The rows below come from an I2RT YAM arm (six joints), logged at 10 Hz.
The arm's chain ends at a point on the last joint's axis. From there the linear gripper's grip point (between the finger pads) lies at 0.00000 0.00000 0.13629 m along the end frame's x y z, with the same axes.
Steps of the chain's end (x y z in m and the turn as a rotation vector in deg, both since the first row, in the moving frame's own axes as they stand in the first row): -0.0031 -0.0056 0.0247 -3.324 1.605 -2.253; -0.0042 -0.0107 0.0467 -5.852 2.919 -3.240; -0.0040 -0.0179 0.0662 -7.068 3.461 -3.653; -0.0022 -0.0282 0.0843 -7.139 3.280 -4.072; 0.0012 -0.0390 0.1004 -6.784 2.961 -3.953; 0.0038 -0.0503 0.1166 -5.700 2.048 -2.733; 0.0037 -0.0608 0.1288 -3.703 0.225 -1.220; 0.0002 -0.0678 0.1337 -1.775 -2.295 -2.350; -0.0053 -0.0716 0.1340 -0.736 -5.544 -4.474; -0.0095 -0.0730 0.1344 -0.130 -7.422 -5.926; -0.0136 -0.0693 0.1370 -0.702 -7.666 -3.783; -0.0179 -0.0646 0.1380 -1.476 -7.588 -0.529
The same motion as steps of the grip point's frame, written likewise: 0.0009 0.0022 0.0244 -3.324 1.605 -2.253; 0.0031 0.0030 0.0458 -5.852 2.919 -3.240; 0.0047 -0.0014 0.0649 -7.068 3.461 -3.653; 0.0062 -0.0116 0.0830 -7.139 3.280 -4.072; 0.0088 -0.0232 0.0993 -6.784 2.961 -3.953; 0.0090 -0.0369 0.1158 -5.700 2.048 -2.733; 0.0043 -0.0520 0.1285 -3.703 0.225 -1.220; -0.0052 -0.0635 0.1335 -1.775 -2.295 -2.350; -0.0184 -0.0693 0.1334 -0.736 -5.544 -4.474; -0.0271 -0.0718 0.1333 -0.130 -7.422 -5.926; -0.0317 -0.0670 0.1358 -0.702 -7.666 -3.783; -0.0359 -0.0610 0.1368 -1.476 -7.588 -0.529
